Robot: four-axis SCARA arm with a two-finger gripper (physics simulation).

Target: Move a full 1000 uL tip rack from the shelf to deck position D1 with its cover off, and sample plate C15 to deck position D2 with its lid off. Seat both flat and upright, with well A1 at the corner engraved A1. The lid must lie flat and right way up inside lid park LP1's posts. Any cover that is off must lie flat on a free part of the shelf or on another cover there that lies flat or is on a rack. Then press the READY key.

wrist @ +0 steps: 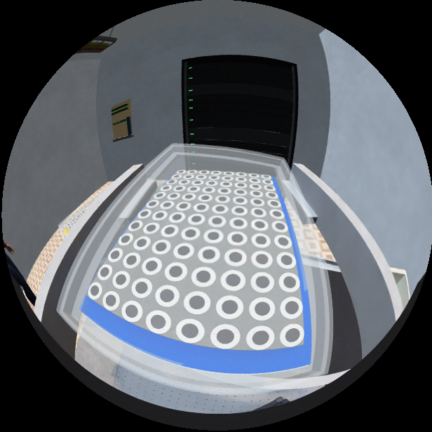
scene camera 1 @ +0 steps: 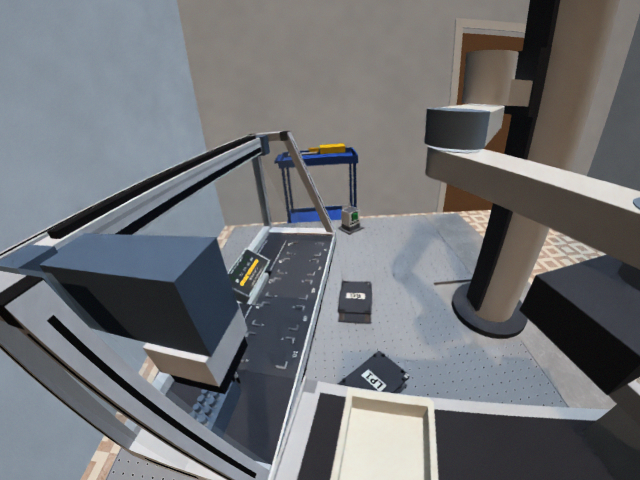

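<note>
A tip rack [wrist: 215, 260] with a blue frame and rows of white-ringed tips fills the middle of the wrist view, under a clear cover [wrist: 225, 156]. My gripper [wrist: 217, 171] has a finger along each long side and is shut on the cover; whether the rack is lifted cannot be told. The fingers do not show in the scene view. There the black lid park LP1 [scene camera 1: 382, 370] lies behind the shelf's edge, partly hidden. The dark deck [scene camera 1: 268, 387] has corner brackets; its small labels are hard to read. Sample plate C15 cannot be made out.
A cream tray [scene camera 1: 387, 439] stands on the shelf [scene camera 1: 506, 449]. A gantry with a large dark block [scene camera 1: 139, 289] overhangs the deck. A panel with a yellow bar [scene camera 1: 249, 273] stands beside the deck. A black labelled block [scene camera 1: 355, 303] lies on the perforated table.
</note>
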